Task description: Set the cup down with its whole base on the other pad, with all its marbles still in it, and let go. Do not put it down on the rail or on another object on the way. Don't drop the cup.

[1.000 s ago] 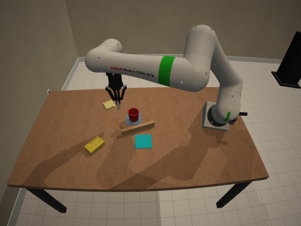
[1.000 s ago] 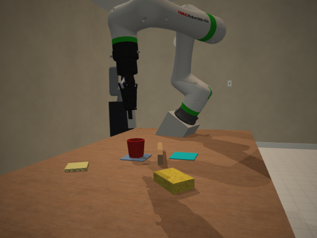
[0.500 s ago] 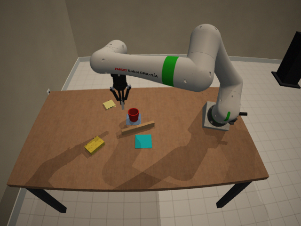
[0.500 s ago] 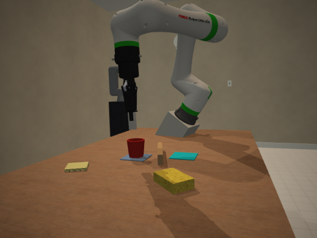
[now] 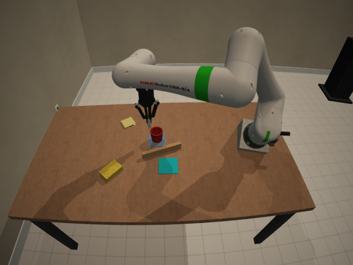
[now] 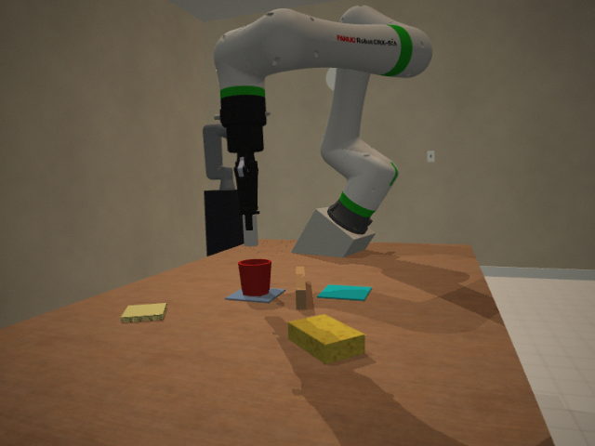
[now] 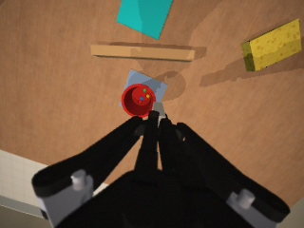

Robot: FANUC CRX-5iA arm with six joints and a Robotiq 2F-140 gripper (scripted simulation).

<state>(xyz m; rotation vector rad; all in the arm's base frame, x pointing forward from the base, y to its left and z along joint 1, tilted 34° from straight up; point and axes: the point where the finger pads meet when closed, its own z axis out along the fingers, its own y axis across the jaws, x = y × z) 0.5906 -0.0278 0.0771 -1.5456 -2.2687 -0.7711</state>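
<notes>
Right now the red cup is 13 cm below my hand, 3 cm behind it and 1 cm to the right of it. The rest, counted from my hand: wooden rail 14 cm below, 8 cm behind, 7 cm to the left; then teal pad 16 cm to the left, 16 cm below, 13 cm behind; then thin yellow sponge 18 cm ahead, 14 cm below, 13 cm to the right.
</notes>
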